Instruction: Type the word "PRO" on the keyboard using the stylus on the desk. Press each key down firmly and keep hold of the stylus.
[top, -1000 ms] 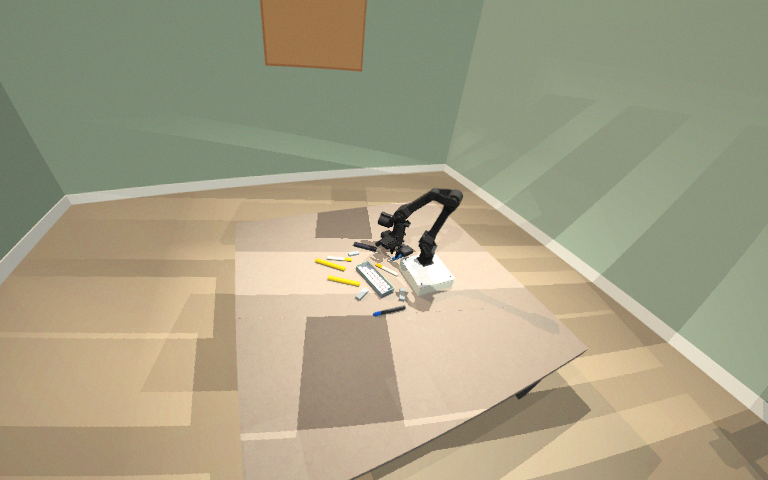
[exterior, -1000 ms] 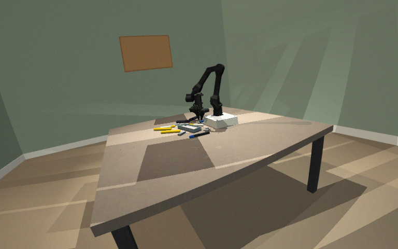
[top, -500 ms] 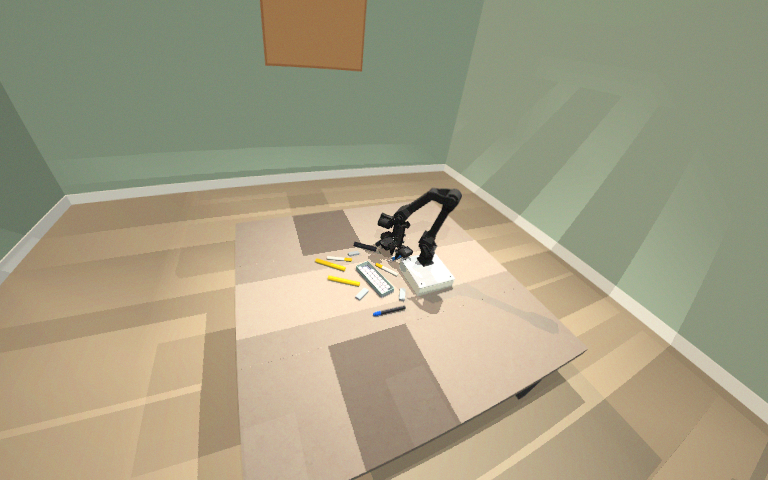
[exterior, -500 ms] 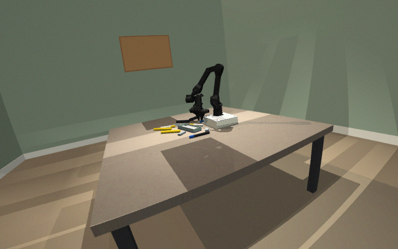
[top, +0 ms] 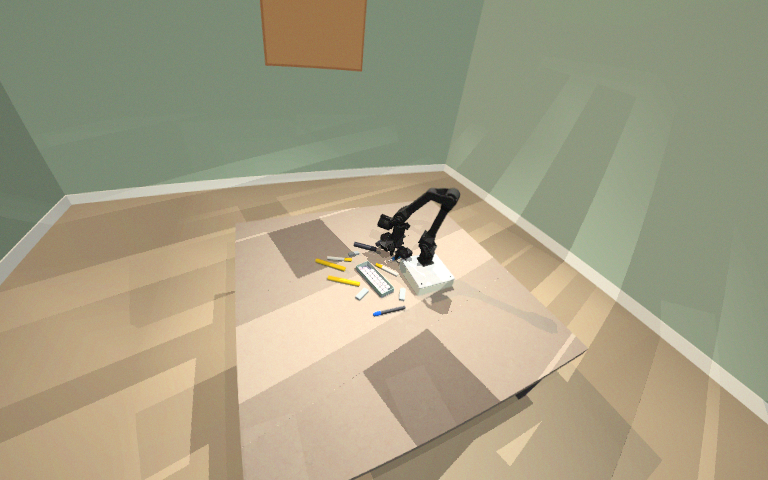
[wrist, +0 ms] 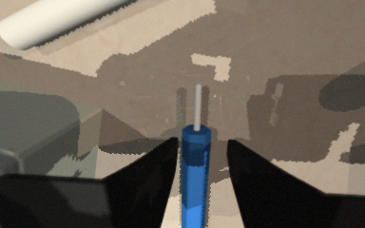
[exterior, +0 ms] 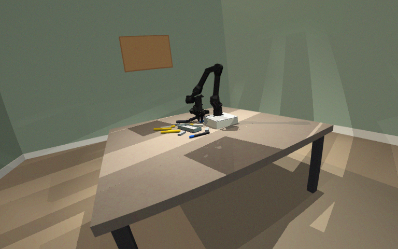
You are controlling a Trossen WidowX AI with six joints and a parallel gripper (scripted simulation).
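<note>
Right now my gripper tip is right at the blue stylus. Also, from my gripper tip: grey block: 25 cm ahead, 16 cm to the left; grey stylus tip: 3 cm ahead, 1 cm to the left; blue-capped dark pen: 21 cm ahead, 28 cm to the left.
</note>
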